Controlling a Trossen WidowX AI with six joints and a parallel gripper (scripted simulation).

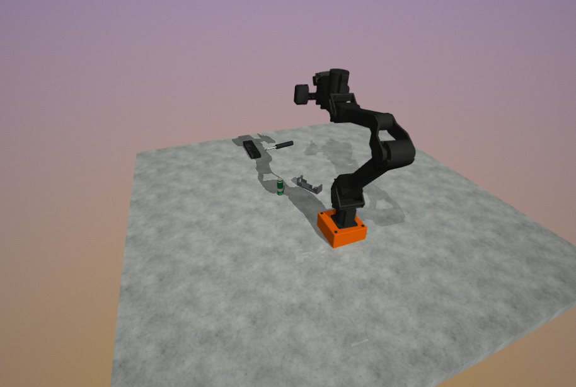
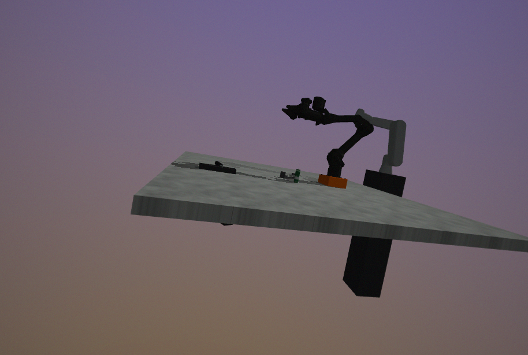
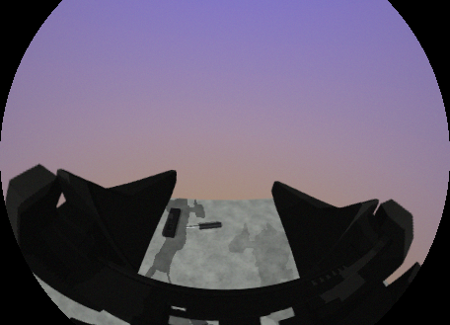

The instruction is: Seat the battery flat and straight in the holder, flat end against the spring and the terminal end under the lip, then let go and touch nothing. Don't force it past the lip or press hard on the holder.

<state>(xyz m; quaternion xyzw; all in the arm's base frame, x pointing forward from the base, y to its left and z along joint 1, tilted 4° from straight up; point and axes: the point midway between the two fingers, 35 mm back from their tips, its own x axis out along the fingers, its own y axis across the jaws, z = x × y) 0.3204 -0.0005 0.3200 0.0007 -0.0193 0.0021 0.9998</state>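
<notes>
My gripper tip is 9 cm past the battery, 15 cm to the right of it and 34 cm above it. From my gripper tip the other things lie so: screwdriver: 28 cm ahead, 6 cm to the left, 36 cm below.
</notes>
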